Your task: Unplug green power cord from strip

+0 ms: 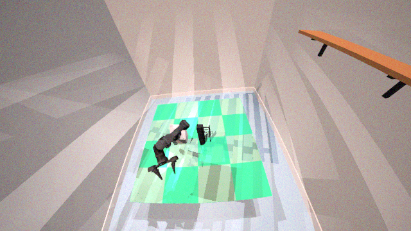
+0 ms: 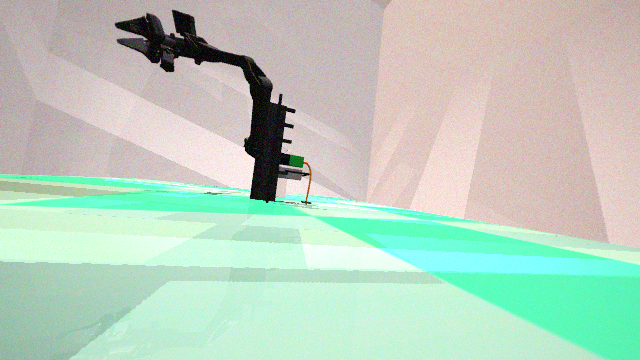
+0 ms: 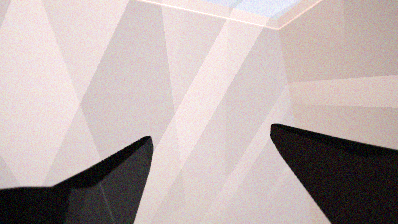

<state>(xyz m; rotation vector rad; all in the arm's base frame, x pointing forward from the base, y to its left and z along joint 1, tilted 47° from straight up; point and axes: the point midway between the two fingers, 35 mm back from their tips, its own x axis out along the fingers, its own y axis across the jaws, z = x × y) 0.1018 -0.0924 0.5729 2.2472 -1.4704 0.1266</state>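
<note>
Now: the green plug 550 mm to the left of my gripper tip, 310 mm below it and 140 mm ahead of it.
</note>
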